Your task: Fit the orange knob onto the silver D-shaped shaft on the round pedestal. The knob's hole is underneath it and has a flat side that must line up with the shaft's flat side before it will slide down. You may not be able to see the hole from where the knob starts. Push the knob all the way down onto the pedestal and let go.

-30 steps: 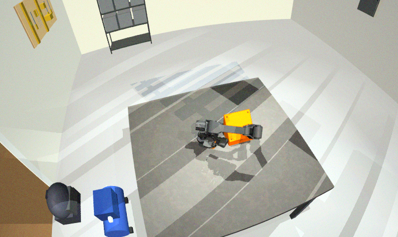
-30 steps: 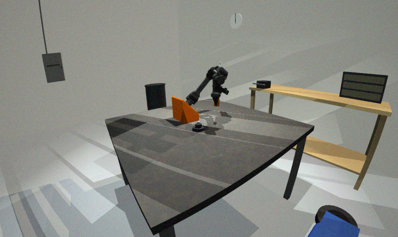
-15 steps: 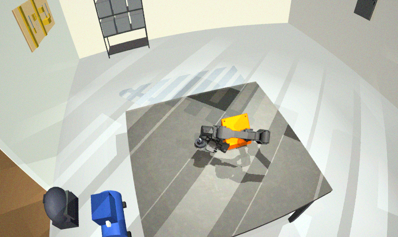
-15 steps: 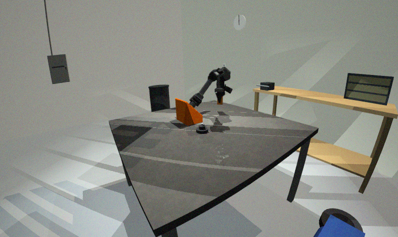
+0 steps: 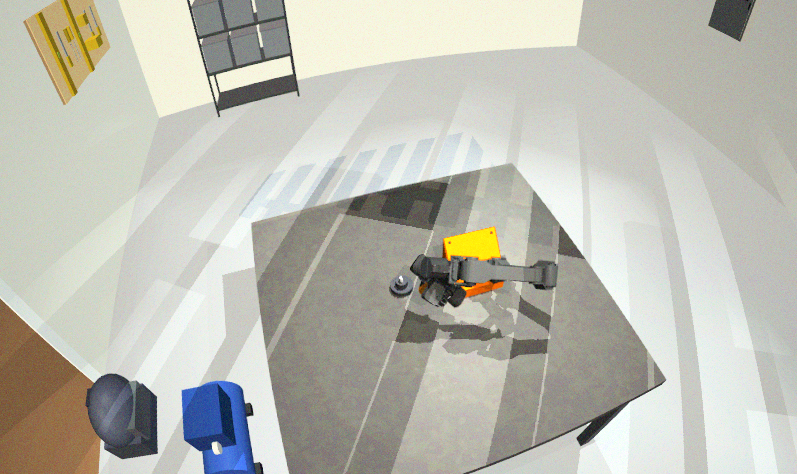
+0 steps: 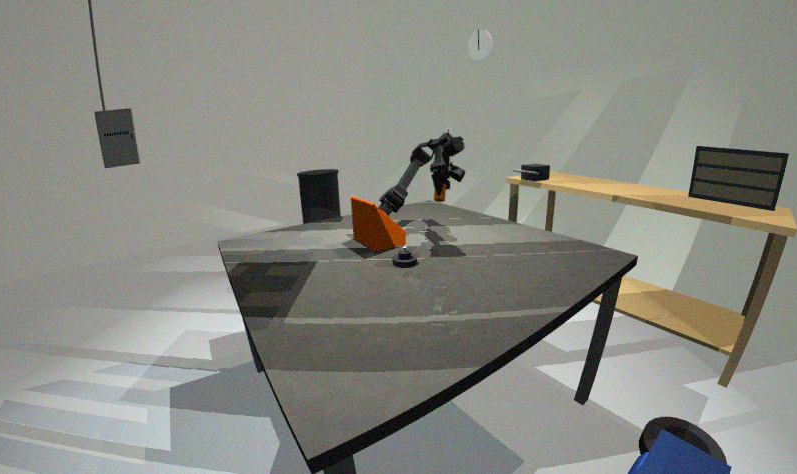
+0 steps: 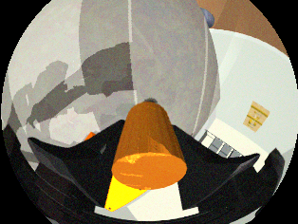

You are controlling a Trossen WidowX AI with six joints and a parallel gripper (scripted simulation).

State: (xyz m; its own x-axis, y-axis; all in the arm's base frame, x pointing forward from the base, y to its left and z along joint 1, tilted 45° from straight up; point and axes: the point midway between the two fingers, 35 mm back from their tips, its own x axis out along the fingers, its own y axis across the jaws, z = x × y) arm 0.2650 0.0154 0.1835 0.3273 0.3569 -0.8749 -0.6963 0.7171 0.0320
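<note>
My gripper tip is now 10 mm past the orange knob, 10 mm to the right of it and 30 mm below it. Round my gripper tip: round pedestal 50 mm ahead, 180 mm to the right, 170 mm below.
</note>
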